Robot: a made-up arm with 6 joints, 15 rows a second.
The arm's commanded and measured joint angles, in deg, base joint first. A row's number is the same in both.
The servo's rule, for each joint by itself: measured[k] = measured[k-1] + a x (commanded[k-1-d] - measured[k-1]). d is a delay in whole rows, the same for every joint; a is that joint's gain. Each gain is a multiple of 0.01, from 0.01 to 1. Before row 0 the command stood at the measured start. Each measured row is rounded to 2 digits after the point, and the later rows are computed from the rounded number. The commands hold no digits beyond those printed.
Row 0, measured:
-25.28, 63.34, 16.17, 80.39, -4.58, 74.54
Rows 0 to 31, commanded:
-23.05, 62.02, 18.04, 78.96, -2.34, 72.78
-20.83, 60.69, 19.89, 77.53, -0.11, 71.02
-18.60, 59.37, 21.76, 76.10, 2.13, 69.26
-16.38, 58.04, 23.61, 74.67, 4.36, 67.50
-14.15, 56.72, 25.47, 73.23, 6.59, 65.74
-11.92, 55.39, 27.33, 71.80, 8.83, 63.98
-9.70, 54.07, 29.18, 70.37, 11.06, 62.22
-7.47, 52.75, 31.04, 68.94, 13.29, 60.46
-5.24, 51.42, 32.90, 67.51, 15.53, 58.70
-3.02, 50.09, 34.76, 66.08, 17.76, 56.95
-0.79, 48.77, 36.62, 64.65, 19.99, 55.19
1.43, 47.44, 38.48, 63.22, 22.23, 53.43
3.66, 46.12, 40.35, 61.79, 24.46, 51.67
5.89, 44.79, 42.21, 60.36, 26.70, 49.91
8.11, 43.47, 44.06, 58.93, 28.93, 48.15
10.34, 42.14, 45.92, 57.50, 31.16, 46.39
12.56, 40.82, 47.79, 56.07, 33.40, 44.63
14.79, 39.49, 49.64, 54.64, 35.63, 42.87
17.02, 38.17, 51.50, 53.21, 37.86, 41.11
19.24, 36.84, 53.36, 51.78, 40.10, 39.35
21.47, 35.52, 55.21, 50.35, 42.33, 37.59
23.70, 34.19, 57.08, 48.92, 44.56, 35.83
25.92, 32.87, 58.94, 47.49, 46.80, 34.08
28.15, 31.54, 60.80, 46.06, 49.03, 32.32
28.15, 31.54, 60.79, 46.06, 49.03, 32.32
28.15, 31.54, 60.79, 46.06, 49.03, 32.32
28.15, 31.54, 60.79, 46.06, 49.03, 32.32
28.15, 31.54, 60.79, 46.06, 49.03, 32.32
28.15, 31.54, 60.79, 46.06, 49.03, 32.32
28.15, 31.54, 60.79, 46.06, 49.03, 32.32
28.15, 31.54, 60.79, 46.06, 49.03, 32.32
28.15, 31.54, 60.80, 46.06, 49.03, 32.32
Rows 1 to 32, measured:
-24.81, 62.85, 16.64, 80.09, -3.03, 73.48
-23.97, 62.05, 17.45, 79.55, -1.02, 72.00
-22.84, 61.06, 18.53, 78.83, 1.15, 70.36
-21.48, 59.94, 19.80, 77.96, 3.36, 68.64
-19.94, 58.75, 21.22, 76.97, 5.59, 66.90
-18.26, 57.51, 22.75, 75.88, 7.83, 65.15
-16.46, 56.24, 24.36, 74.72, 10.06, 63.39
-14.57, 54.95, 26.03, 73.51, 12.29, 61.63
-12.61, 53.64, 27.75, 72.25, 14.53, 59.87
-10.60, 52.33, 29.50, 70.95, 16.76, 58.12
-8.54, 51.01, 31.28, 69.63, 18.99, 56.36
-6.45, 49.69, 33.08, 68.28, 21.23, 54.60
-4.33, 48.37, 34.90, 66.92, 23.46, 52.84
-2.18, 47.05, 36.73, 65.54, 25.70, 51.08
-0.02, 45.73, 38.56, 64.15, 27.93, 49.32
2.16, 44.40, 40.40, 62.75, 30.16, 47.56
4.34, 43.08, 42.25, 61.35, 32.40, 45.80
6.53, 41.75, 44.10, 59.94, 34.63, 44.04
8.73, 40.43, 45.95, 58.53, 36.86, 42.28
10.94, 39.10, 47.80, 57.11, 39.10, 40.52
13.15, 37.78, 49.65, 55.69, 41.33, 38.76
15.37, 36.45, 51.51, 54.27, 43.56, 37.00
17.59, 35.13, 53.37, 52.85, 45.80, 35.25
19.81, 33.80, 55.23, 51.42, 48.03, 33.49
21.56, 32.96, 56.62, 50.29, 48.72, 32.79
22.94, 32.43, 57.66, 49.40, 48.93, 32.51
24.03, 32.10, 58.44, 48.70, 49.00, 32.40
24.90, 31.89, 59.03, 48.15, 49.02, 32.35
25.58, 31.76, 59.47, 47.71, 49.03, 32.33
26.12, 31.68, 59.80, 47.36, 49.03, 32.32
26.55, 31.63, 60.05, 47.09, 49.03, 32.32
26.89, 31.60, 60.24, 46.87, 49.03, 32.32
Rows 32 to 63, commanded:
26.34, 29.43, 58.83, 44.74, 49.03, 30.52
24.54, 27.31, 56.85, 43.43, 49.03, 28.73
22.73, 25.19, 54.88, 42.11, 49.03, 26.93
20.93, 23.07, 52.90, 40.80, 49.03, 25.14
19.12, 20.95, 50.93, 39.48, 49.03, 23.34
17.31, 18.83, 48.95, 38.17, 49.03, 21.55
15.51, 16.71, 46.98, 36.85, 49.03, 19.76
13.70, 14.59, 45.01, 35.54, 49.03, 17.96
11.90, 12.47, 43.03, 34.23, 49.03, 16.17
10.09, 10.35, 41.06, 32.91, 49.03, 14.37
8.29, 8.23, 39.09, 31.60, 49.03, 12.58
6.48, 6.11, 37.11, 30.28, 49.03, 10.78
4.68, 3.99, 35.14, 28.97, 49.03, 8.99
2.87, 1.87, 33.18, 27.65, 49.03, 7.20
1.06, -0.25, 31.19, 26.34, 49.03, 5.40
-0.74, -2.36, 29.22, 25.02, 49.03, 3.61
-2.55, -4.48, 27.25, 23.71, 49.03, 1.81
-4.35, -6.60, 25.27, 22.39, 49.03, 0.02
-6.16, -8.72, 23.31, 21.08, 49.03, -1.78
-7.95, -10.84, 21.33, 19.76, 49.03, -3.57
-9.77, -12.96, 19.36, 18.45, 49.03, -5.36
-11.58, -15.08, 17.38, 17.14, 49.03, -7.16
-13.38, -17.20, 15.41, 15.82, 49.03, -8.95
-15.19, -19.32, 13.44, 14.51, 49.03, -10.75
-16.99, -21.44, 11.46, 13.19, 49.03, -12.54
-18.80, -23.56, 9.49, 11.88, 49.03, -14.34
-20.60, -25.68, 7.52, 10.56, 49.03, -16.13
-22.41, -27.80, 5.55, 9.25, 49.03, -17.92
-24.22, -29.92, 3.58, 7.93, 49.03, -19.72
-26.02, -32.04, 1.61, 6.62, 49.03, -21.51
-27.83, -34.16, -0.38, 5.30, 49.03, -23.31
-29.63, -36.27, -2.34, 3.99, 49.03, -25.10
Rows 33 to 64, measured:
26.77, 30.80, 59.89, 46.42, 49.03, 31.24
26.30, 29.51, 59.13, 45.79, 49.03, 29.73
25.55, 27.91, 58.07, 45.02, 49.03, 28.05
24.58, 26.12, 56.78, 44.13, 49.03, 26.30
23.43, 24.21, 55.32, 43.15, 49.03, 24.52
22.14, 22.22, 53.73, 42.10, 49.03, 22.74
20.75, 20.18, 52.04, 41.00, 49.03, 20.95
19.27, 18.11, 50.28, 39.85, 49.03, 19.16
17.72, 16.02, 48.47, 38.67, 49.03, 17.37
16.12, 13.92, 46.62, 37.46, 49.03, 15.57
14.48, 11.81, 44.74, 36.23, 49.03, 13.78
12.80, 9.70, 42.83, 34.98, 49.03, 11.98
11.09, 7.59, 40.91, 33.72, 49.03, 10.19
9.36, 5.47, 38.98, 32.45, 49.03, 8.40
7.62, 3.35, 37.03, 31.17, 49.03, 6.60
5.86, 1.24, 35.08, 29.88, 49.03, 4.81
4.09, -0.88, 33.12, 28.58, 49.03, 3.01
2.32, -3.00, 31.16, 27.28, 49.03, 1.22
0.54, -5.12, 29.20, 25.98, 49.03, -0.58
-1.24, -7.24, 27.23, 24.67, 49.03, -2.37
-3.03, -9.36, 25.26, 23.36, 49.03, -4.16
-4.83, -11.48, 23.29, 22.05, 49.03, -5.96
-6.63, -13.60, 21.32, 20.74, 49.03, -7.75
-8.43, -15.72, 19.35, 19.43, 49.03, -9.55
-10.23, -17.84, 17.38, 18.12, 49.03, -11.34
-12.03, -19.96, 15.41, 16.81, 49.03, -13.14
-13.83, -22.08, 13.44, 15.50, 49.03, -14.93
-15.63, -24.20, 11.47, 14.19, 49.03, -16.72
-17.43, -26.32, 9.50, 12.88, 49.03, -18.52
-19.23, -28.44, 7.53, 11.57, 49.03, -20.31
-21.04, -30.56, 5.55, 10.25, 49.03, -22.11
-22.84, -32.67, 3.58, 8.94, 49.03, -23.90

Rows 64 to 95, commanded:
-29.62, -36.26, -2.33, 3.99, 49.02, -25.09
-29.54, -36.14, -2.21, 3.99, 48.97, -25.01
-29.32, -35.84, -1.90, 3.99, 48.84, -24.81
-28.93, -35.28, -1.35, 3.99, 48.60, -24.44
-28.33, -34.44, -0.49, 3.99, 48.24, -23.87
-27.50, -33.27, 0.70, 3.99, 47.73, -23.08
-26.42, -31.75, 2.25, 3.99, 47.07, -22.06
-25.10, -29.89, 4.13, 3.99, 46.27, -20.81
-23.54, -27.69, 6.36, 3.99, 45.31, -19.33
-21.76, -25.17, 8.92, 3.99, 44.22, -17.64
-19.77, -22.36, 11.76, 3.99, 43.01, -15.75
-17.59, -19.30, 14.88, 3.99, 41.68, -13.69
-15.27, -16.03, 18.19, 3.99, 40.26, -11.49
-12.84, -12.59, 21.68, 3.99, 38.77, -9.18
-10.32, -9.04, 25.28, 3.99, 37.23, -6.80
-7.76, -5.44, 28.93, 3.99, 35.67, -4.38
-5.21, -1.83, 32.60, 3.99, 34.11, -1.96
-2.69, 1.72, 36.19, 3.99, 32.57, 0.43
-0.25, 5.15, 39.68, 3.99, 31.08, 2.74
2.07, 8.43, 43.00, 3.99, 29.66, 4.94
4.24, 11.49, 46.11, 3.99, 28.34, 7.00
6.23, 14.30, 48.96, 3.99, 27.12, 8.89
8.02, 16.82, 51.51, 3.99, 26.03, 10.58
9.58, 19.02, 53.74, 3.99, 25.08, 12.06
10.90, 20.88, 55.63, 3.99, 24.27, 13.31
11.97, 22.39, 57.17, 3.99, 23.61, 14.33
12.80, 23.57, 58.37, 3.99, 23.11, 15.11
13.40, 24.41, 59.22, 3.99, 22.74, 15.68
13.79, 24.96, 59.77, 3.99, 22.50, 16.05
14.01, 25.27, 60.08, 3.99, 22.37, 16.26
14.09, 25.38, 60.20, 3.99, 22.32, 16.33
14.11, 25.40, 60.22, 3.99, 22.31, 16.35
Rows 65 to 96, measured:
-24.26, -34.00, 2.10, 7.90, 49.02, -24.61
-25.37, -34.79, 1.02, 7.08, 48.99, -24.85
-26.20, -35.18, 0.29, 6.43, 48.89, -24.83
-26.77, -35.22, -0.12, 5.92, 48.69, -24.60
-27.10, -34.93, -0.21, 5.51, 48.38, -24.16
-27.18, -34.32, 0.02, 5.19, 47.93, -23.51
-27.02, -33.37, 0.58, 4.94, 47.34, -22.64
-26.62, -32.08, 1.47, 4.74, 46.60, -21.54
-25.97, -30.46, 2.69, 4.58, 45.71, -20.21
-25.09, -28.50, 4.25, 4.46, 44.68, -18.67
-23.97, -26.23, 6.13, 4.36, 43.53, -16.92
-22.63, -23.67, 8.32, 4.28, 42.25, -14.98
-21.08, -20.84, 10.79, 4.22, 40.88, -12.89
-19.35, -17.79, 13.51, 4.17, 39.42, -10.66
-17.45, -14.55, 16.45, 4.13, 37.91, -8.34
-15.42, -11.18, 19.57, 4.10, 36.36, -5.96
-13.28, -7.72, 22.83, 4.08, 34.81, -3.56
-11.06, -4.23, 26.17, 4.06, 33.26, -1.17
-8.79, -0.76, 29.55, 4.05, 31.76, 1.18
-6.51, 2.64, 32.91, 4.04, 30.31, 3.44
-4.25, 5.91, 36.21, 4.03, 28.95, 5.58
-2.05, 9.01, 39.40, 4.02, 27.69, 7.57
0.06, 11.90, 42.43, 4.01, 26.54, 9.38
2.06, 14.53, 45.26, 4.01, 25.53, 10.99
3.92, 16.88, 47.85, 4.01, 24.66, 12.38
5.61, 18.92, 50.18, 4.01, 23.94, 13.55
7.12, 20.64, 52.23, 4.01, 23.37, 14.49
8.44, 22.03, 53.98, 4.01, 22.94, 15.20
9.56, 23.11, 55.43, 4.01, 22.64, 15.71
10.49, 23.91, 56.59, 4.01, 22.45, 16.04
11.25, 24.45, 57.49, 4.01, 22.36, 16.21
11.85, 24.80, 58.17, 4.01, 22.33, 16.29

